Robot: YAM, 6 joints.
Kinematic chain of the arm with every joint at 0, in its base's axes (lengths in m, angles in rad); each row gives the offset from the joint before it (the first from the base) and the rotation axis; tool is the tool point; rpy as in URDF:
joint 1: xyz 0 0 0.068 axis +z
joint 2: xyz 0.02 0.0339 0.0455 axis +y
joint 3: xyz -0.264 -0.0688 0 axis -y
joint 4: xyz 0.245 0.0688 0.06 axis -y
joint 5: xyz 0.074 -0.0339 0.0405 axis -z
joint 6: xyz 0.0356 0 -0.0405 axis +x
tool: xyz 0 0 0 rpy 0 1.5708 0
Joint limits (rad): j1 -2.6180..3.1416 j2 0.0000..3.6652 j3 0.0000..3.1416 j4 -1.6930..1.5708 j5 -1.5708..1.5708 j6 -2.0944..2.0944
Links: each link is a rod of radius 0.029 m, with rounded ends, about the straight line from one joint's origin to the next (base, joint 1, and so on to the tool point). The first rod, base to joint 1, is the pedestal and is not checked.
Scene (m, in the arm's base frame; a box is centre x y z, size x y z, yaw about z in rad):
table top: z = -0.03
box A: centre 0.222 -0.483 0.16 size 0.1 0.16 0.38 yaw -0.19
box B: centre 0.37 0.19 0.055 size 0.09 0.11 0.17 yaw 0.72
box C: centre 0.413 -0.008 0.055 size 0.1 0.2 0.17 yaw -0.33
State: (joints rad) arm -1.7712 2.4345 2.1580 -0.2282 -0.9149 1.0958
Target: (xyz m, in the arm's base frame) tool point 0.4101 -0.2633 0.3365
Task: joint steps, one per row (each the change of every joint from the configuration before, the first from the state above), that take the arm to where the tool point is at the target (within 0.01 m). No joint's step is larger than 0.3 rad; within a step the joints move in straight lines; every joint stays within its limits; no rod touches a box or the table.
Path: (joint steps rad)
1: 0.0912 -0.2944 0.0366 0.0653 -0.0013 0.1787
2: 0.0911 -0.2943 0.0367 0.0654 -0.0014 0.1786
3: 0.0912 -0.2944 0.0366 0.0653 -0.0013 0.1787
4: 0.0912 -0.2943 0.0367 0.0654 -0.0013 0.1787
5: 0.2578 0.2813 -0.0999 -0.1315 -0.0317 -0.2383
6: 0.2579 0.2814 -0.0998 -0.1315 -0.0316 -0.2382
7: 0.2579 0.2813 -0.0998 -0.1315 -0.0316 -0.2382

